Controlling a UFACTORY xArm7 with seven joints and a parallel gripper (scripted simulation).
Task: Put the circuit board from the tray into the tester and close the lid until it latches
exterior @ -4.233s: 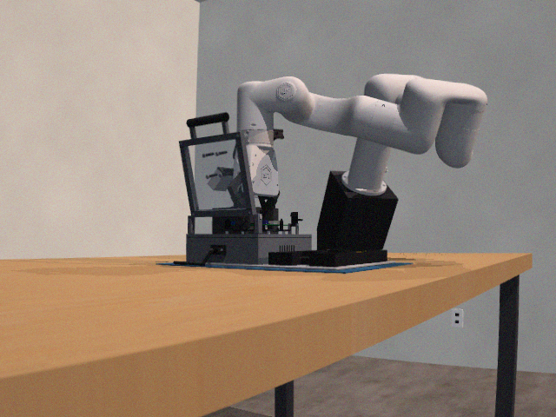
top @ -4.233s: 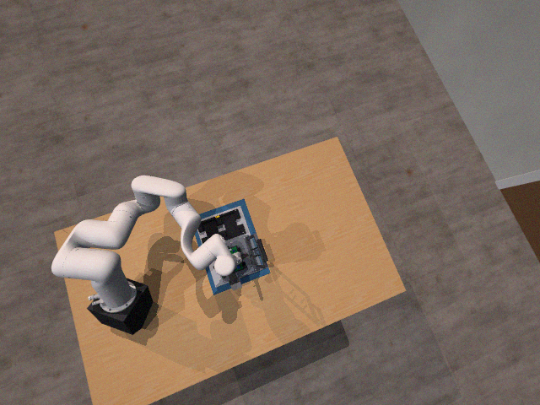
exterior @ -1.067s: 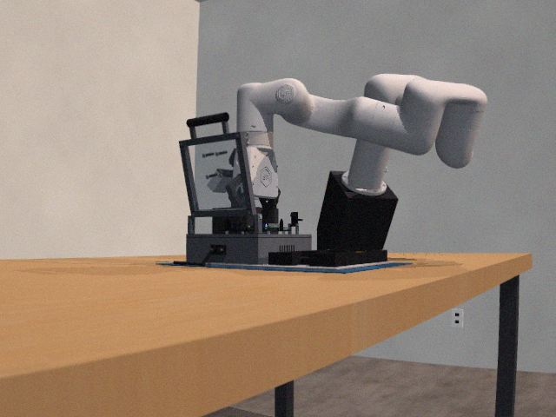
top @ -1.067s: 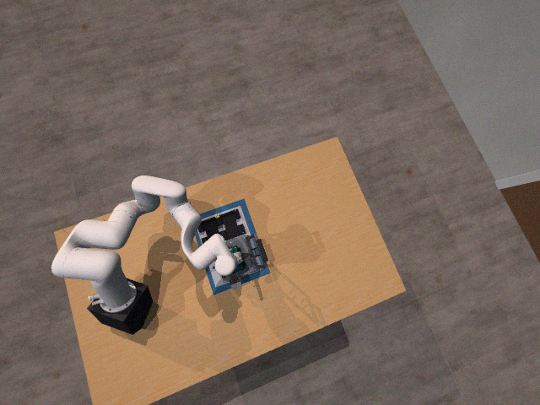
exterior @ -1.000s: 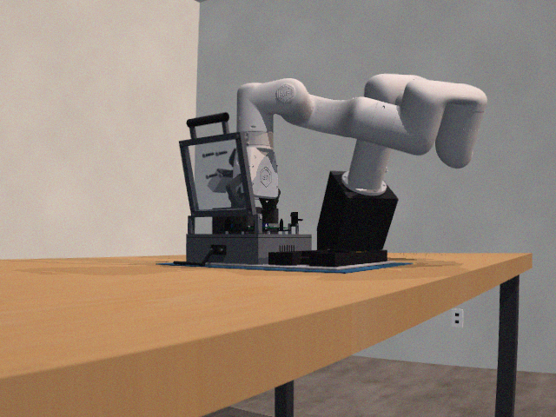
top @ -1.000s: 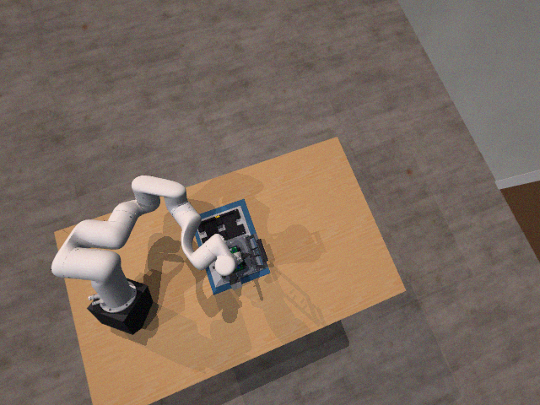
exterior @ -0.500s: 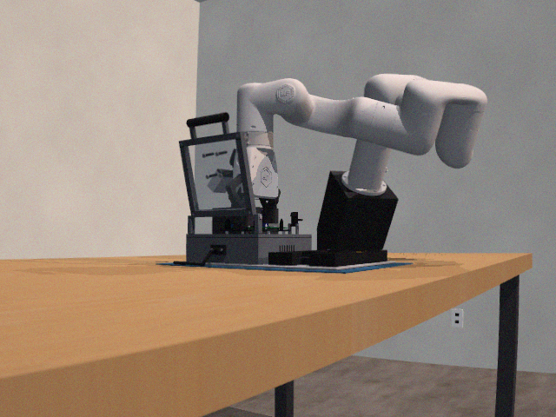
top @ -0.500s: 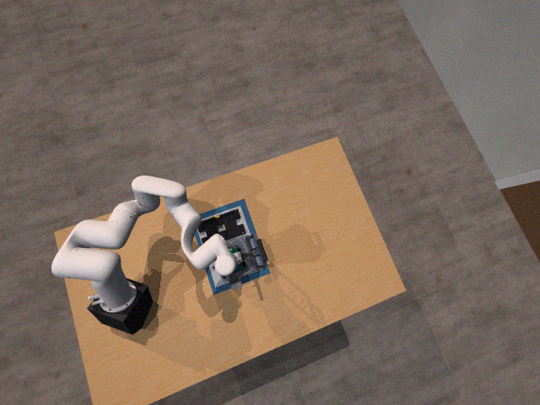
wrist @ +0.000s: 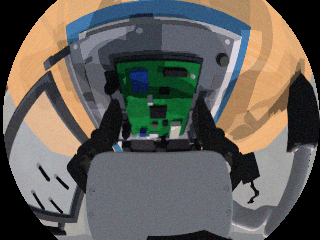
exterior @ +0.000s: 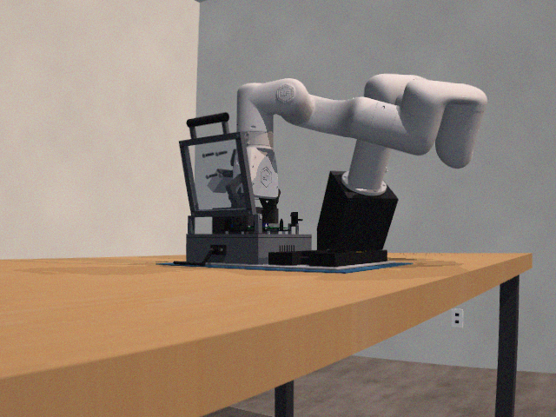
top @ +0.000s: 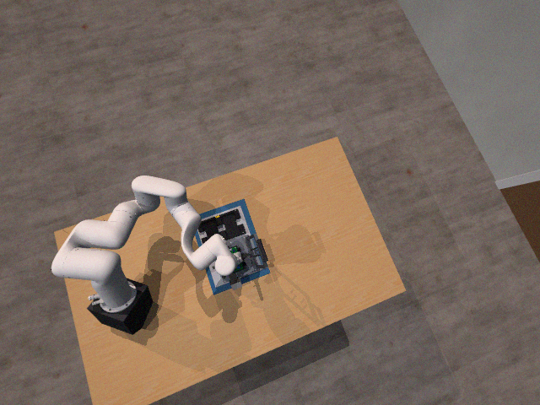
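Right now my hand is 1 cm above the green circuit board. Round my hand: tester plate: 1 cm to the left, 1 cm below; then latch hook: 7 cm behind, 5 cm to the left, 1 cm above; then tester: 3 cm ahead, 4 cm to the left, 3 cm above.
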